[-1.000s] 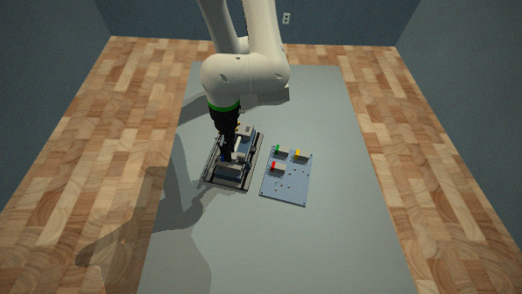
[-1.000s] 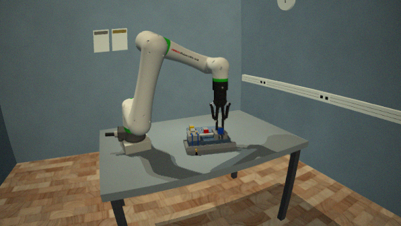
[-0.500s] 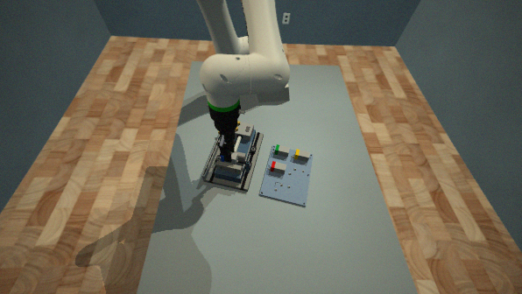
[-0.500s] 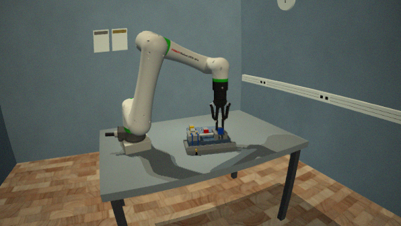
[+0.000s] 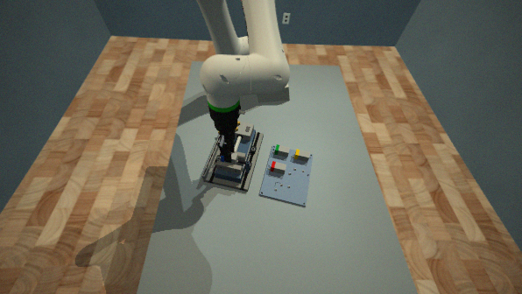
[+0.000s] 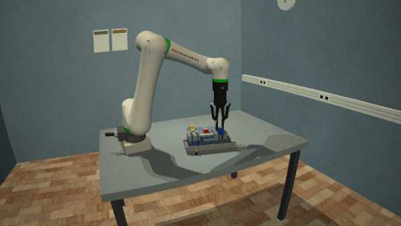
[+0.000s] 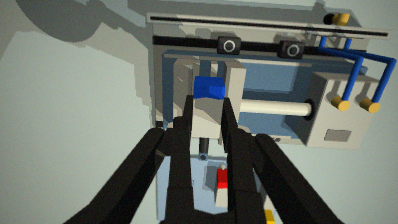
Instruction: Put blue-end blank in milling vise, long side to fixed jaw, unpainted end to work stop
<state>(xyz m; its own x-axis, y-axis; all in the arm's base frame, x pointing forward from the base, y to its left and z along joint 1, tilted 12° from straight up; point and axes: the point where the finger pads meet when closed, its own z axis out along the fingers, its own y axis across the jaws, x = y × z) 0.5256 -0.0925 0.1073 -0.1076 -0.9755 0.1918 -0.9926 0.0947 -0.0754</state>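
Right now my hand is 5 cm to the right of the work stop and 5 cm above it. From my hand the other things lie so: pale rod: 8 cm behind, 6 cm below, 2 cm to the left; hose block: 16 cm behind, 6 cm below, 2 cm to the left; moving jaw: 6 cm below, 3 cm behind, 1 cm to the left.
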